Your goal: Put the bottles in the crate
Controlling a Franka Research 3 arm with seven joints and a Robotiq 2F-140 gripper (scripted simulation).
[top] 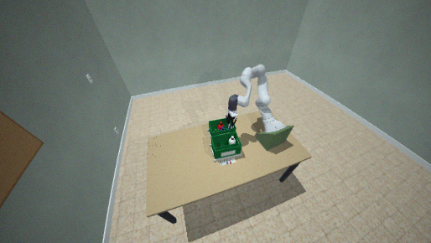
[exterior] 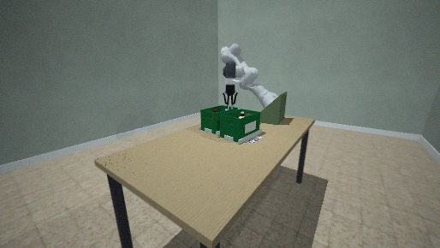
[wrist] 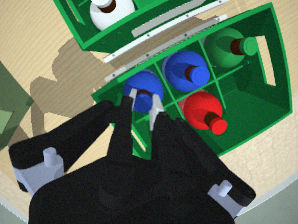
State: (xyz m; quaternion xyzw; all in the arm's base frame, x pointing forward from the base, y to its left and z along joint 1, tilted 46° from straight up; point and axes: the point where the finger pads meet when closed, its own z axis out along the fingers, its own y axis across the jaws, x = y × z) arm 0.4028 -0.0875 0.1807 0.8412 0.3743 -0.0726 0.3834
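Now: the blue-capped bottle 8 cm below my hand. From my hand the other things lie so: red-labelled bottle: 9 cm to the right, 8 cm below, 8 cm ahead; white-capped bottle: 15 cm to the left, 8 cm below, 3 cm ahead; green-capped bottle: 17 cm ahead, 8 cm below.
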